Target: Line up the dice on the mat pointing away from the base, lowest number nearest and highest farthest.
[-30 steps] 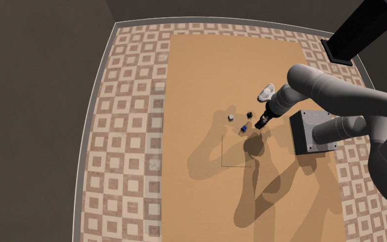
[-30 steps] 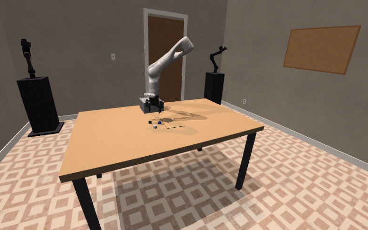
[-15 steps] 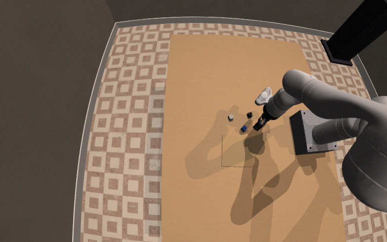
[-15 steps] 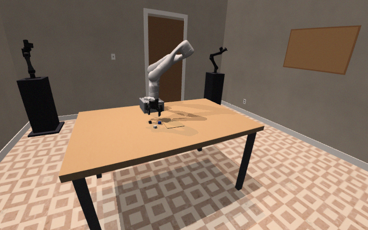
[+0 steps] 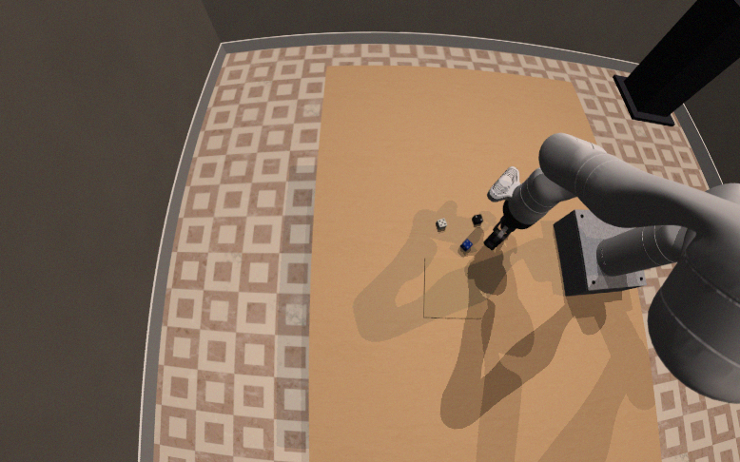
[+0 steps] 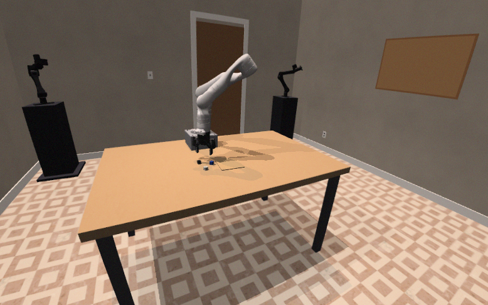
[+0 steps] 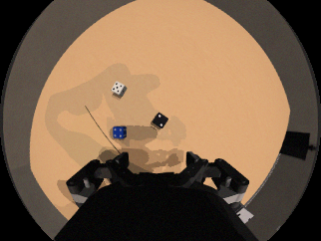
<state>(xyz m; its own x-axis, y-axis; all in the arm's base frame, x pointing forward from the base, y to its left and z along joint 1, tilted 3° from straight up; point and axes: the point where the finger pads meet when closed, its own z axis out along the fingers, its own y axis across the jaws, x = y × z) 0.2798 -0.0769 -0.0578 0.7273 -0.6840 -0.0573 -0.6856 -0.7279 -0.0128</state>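
Right now the blue die is 7 cm ahead of my hand, 4 cm below it and 2 cm to the left of it. Also, from my hand: mat: 13 cm to the left, 11 cm ahead, 5 cm below; black die: 4 cm to the right, 4 cm below, 4 cm ahead; white die: 13 cm ahead, 4 cm below, 3 cm to the right.
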